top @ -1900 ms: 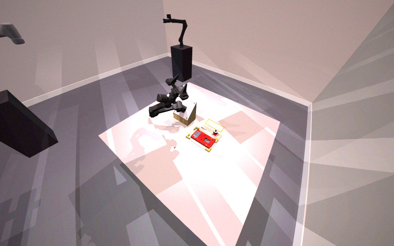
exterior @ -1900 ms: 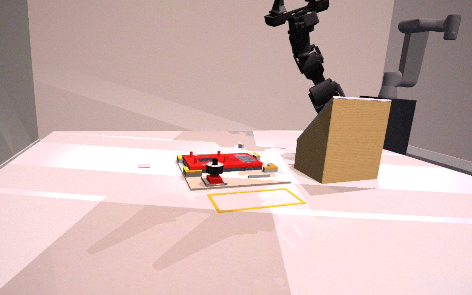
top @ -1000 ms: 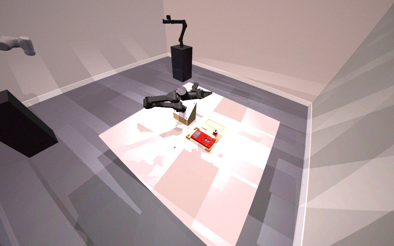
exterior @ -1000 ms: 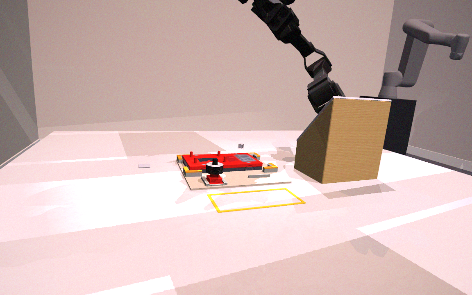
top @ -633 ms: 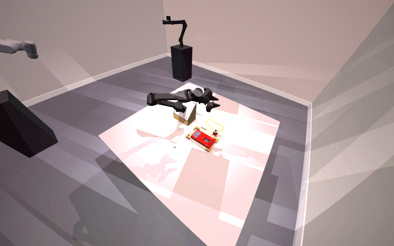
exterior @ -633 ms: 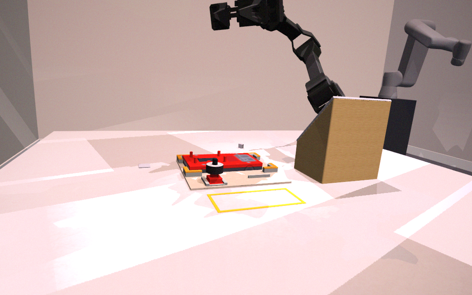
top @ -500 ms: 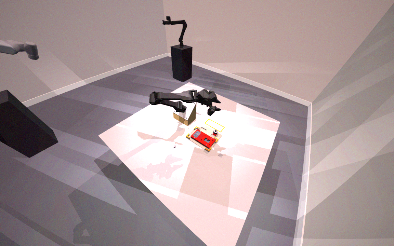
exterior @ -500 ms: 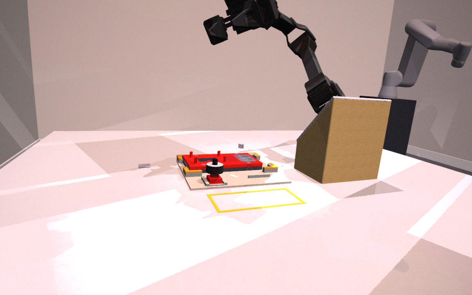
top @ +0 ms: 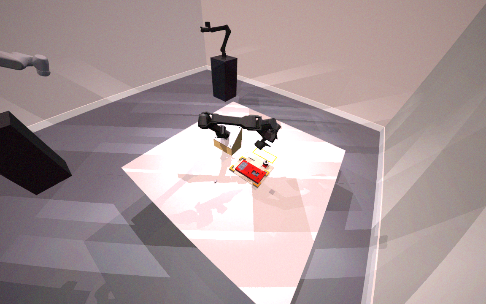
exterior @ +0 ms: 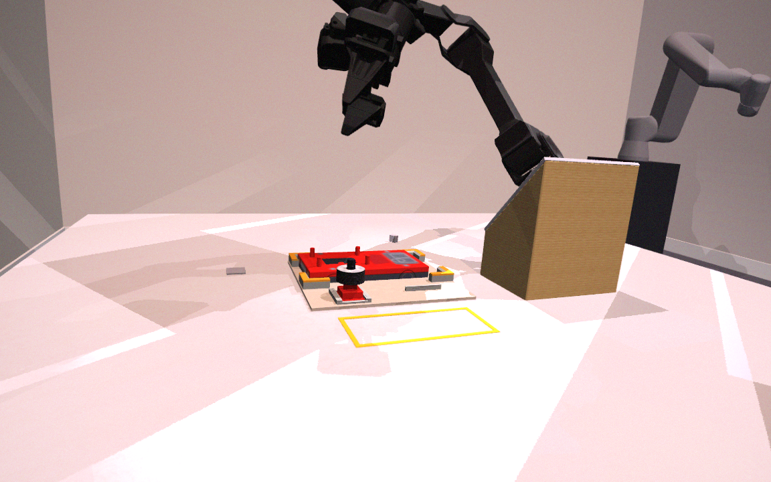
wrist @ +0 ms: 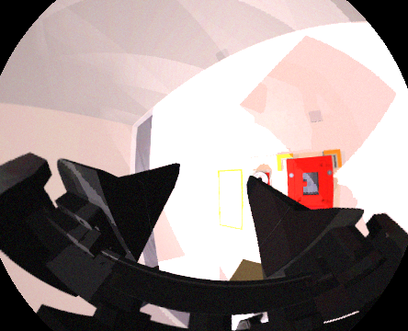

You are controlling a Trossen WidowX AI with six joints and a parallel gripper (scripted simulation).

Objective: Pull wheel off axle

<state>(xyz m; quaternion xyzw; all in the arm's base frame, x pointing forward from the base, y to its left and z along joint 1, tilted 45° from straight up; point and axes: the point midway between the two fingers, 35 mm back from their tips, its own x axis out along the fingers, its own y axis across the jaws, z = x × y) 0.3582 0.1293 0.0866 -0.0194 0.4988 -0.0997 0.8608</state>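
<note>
My gripper tip is now 2 cm past the black wheel and 21 cm above it. From my gripper tip the other things lie so: black axle (2 cm behind, 21 cm below).
</note>
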